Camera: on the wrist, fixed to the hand. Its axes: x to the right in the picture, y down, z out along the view.
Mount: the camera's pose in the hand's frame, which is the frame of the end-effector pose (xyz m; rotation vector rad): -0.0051 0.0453 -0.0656 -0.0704 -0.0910 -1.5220
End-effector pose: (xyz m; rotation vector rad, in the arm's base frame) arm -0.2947 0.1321 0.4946 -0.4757 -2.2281 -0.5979
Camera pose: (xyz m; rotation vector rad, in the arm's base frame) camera -0.2304 0.1323 0.5420 1.3381 -2.3074 -1.3622
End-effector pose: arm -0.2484 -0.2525 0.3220 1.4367 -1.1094 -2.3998
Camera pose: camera -0.2038 -0.3171 0.3369 -1.3611 -0.2059 1.5767
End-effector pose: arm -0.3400 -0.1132 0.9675 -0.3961 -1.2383 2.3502
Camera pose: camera -0.3179 -0.0923 0.8937 0.5150 -1.0140 0.9959
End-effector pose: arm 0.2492 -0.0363 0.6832 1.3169 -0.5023 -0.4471
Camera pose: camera 0.2845 0.0276 0.7156 1.4131 0.5664 -1.7392
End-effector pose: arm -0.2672 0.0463 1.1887 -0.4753 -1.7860 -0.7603
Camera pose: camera -0.1912 0.0332 1.2097 0.9951 -2.0105 -1.7978
